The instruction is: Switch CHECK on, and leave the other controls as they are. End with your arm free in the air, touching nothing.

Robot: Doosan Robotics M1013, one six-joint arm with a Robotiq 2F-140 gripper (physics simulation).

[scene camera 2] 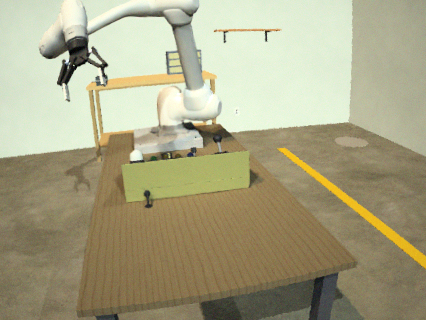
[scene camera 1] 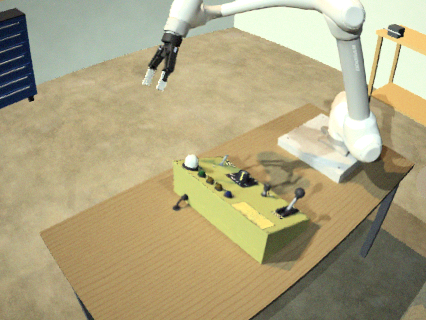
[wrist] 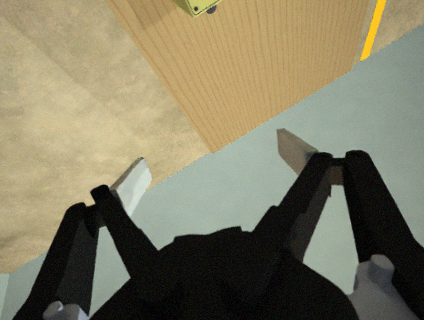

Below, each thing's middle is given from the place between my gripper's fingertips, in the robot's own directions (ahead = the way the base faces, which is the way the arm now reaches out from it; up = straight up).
Labels:
My gripper is now 350 mm above the yellow-green control box (scene camera 1: 258,223), 340 mm to the right of it and 140 mm past it.

